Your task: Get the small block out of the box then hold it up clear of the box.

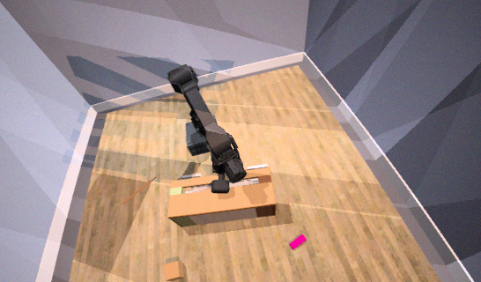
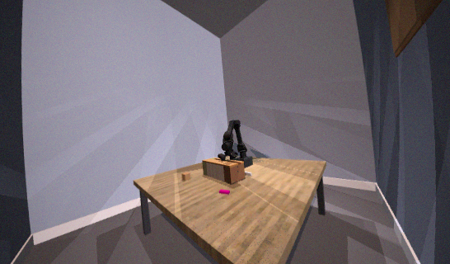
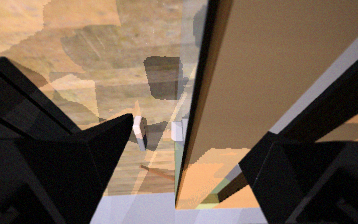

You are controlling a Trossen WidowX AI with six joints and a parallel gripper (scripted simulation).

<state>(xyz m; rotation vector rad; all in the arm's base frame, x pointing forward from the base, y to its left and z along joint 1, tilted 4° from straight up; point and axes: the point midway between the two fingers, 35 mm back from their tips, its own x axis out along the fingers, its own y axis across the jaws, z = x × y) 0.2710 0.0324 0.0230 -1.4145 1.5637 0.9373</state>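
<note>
My gripper tip is 4 cm short of the tan box, 1 cm to the right of it and 2 cm above it. The rest, counted from my gripper tip: thin brown stick (8 cm behind, 38 cm to the right, 8 cm below).
</note>
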